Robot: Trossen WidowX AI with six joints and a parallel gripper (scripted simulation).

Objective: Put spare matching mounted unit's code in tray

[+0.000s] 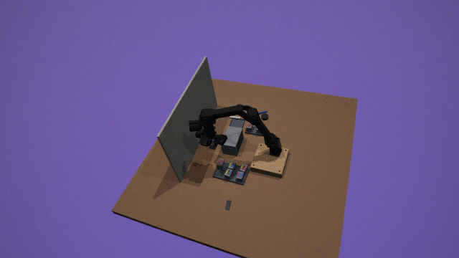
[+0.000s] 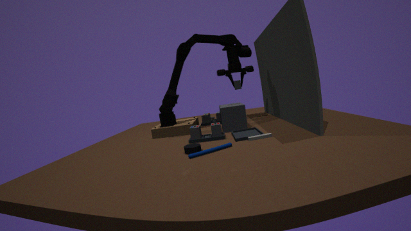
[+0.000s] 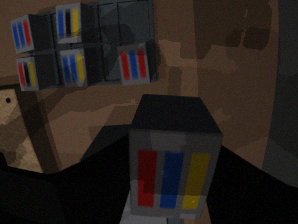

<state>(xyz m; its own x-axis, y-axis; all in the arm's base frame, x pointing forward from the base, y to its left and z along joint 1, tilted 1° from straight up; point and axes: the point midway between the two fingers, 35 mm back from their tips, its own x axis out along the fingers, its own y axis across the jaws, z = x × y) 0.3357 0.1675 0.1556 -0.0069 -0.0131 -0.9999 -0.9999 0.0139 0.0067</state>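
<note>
Right now my gripper tip is 10 mm short of the tray, 320 mm to the left of it and 170 mm above it. From my gripper tip the other things lie so: mounted unit (40 mm behind, 140 mm to the right, 120 mm below); then grey spare (20 mm above); then tall dark wall panel (200 mm ahead, 120 mm to the right, 50 mm above).
</note>
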